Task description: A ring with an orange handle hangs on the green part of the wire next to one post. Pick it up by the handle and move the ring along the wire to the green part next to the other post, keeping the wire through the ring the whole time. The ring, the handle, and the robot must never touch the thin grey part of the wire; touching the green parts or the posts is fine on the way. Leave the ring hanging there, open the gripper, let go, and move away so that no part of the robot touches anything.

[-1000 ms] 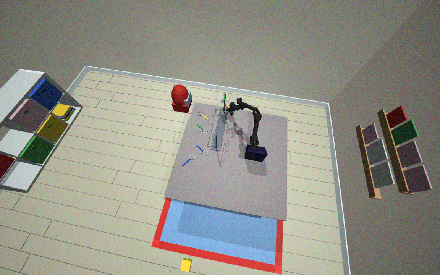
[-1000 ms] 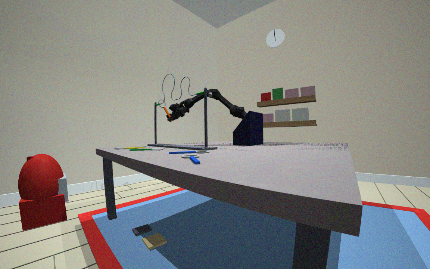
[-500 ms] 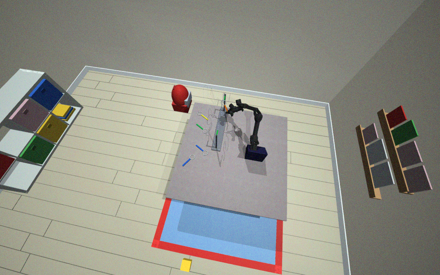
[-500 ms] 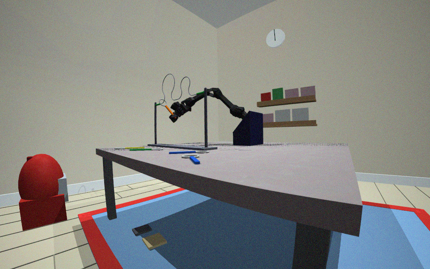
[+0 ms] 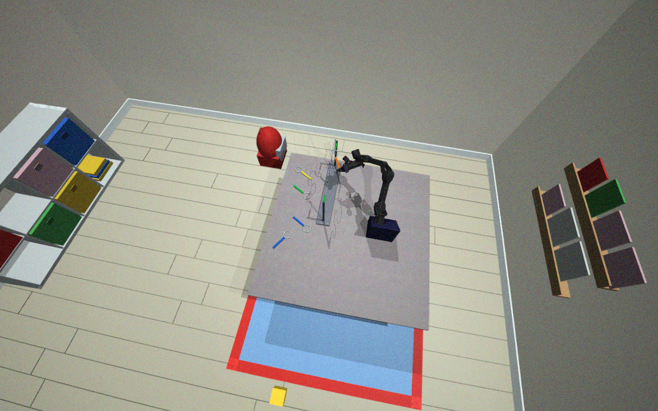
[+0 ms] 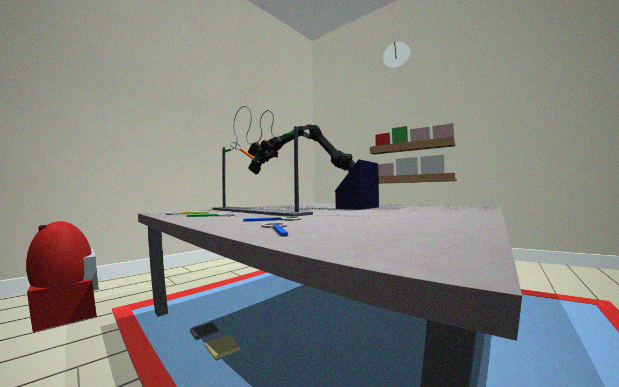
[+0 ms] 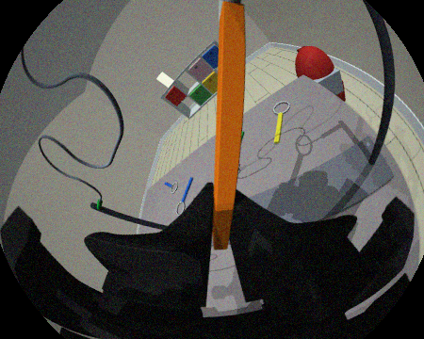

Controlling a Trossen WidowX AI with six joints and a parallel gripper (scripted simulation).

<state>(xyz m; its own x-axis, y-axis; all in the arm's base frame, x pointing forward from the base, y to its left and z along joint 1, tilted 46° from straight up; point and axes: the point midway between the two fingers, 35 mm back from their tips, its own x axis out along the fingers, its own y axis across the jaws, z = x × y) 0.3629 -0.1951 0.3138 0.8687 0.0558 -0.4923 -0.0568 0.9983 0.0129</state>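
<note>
Right now the ring with orange handle is 20 mm ahead of my gripper tip, 60 mm to the right of it and 60 mm above it.
</note>
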